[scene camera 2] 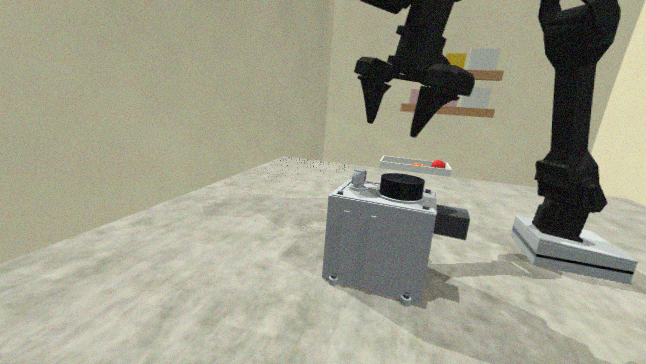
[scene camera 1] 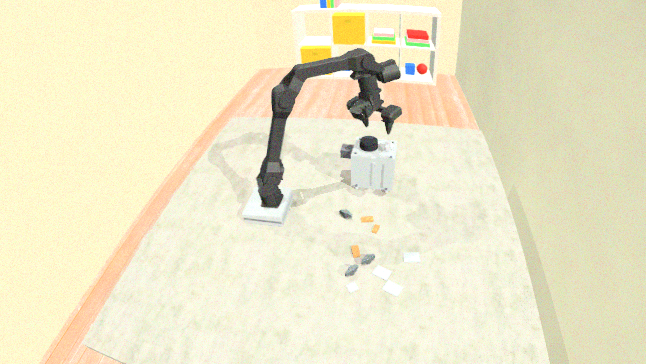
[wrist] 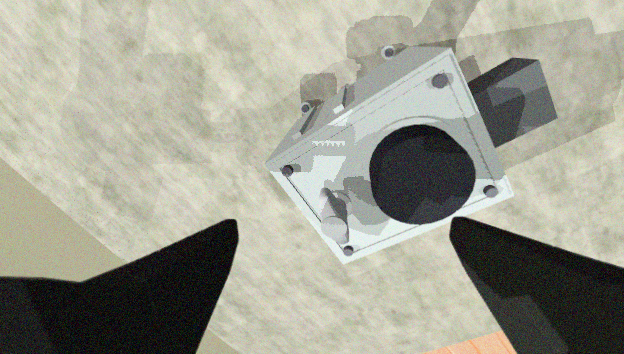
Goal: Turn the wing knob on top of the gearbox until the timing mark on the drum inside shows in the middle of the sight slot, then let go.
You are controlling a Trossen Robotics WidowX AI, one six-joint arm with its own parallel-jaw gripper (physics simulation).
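Frame: origin at the arm's base, x left, y back, z up, level; metres.
Seen in the pictures: gripper, fingertip midpoint: (scene camera 2: 389,129) (scene camera 1: 377,130) (wrist: 343,228); arm's base, origin of the base link: (scene camera 2: 555,231) (scene camera 1: 272,200).
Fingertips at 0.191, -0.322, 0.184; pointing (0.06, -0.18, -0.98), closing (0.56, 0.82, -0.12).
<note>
Offsets run from my fingertips to a thing's middle, as dx, dy, dz. "*": to the spot under its first point. Level surfaces: height alone.
The pale grey gearbox {+0.038, +0.033, -0.146} (scene camera 1: 361,172) (scene camera 2: 377,250) (wrist: 415,100) stands upright on the mat. The small light wing knob {+0.036, -0.034, -0.101} (scene camera 2: 358,178) (wrist: 335,225) stands on its top, near one corner, beside a wide black round cap {* +0.020, +0.029, -0.067} (scene camera 1: 369,143) (scene camera 2: 402,186) (wrist: 422,175). My gripper (scene camera 1: 378,128) (scene camera 2: 392,129) (wrist: 343,228) is open and empty, pointing down above the gearbox top. In the wrist view the knob lies between the two fingertips, well below them. A dark box {* +0.019, +0.109, -0.109} (scene camera 1: 346,151) (scene camera 2: 452,222) (wrist: 520,100) sticks out of the gearbox side. The sight slot and timing mark do not show.
Orange pieces {-0.315, +0.022, -0.229} (scene camera 1: 355,251), grey pieces {-0.394, +0.020, -0.218} (scene camera 1: 351,270) and white squares {-0.430, -0.102, -0.231} (scene camera 1: 393,288) lie on the mat {dz -0.232} (scene camera 1: 200,300) in front of the gearbox. The arm's white base (scene camera 1: 265,215) (scene camera 2: 590,260) stands beside it. A white tray (scene camera 2: 415,169) with a red ball (scene camera 2: 438,164) is farther back.
</note>
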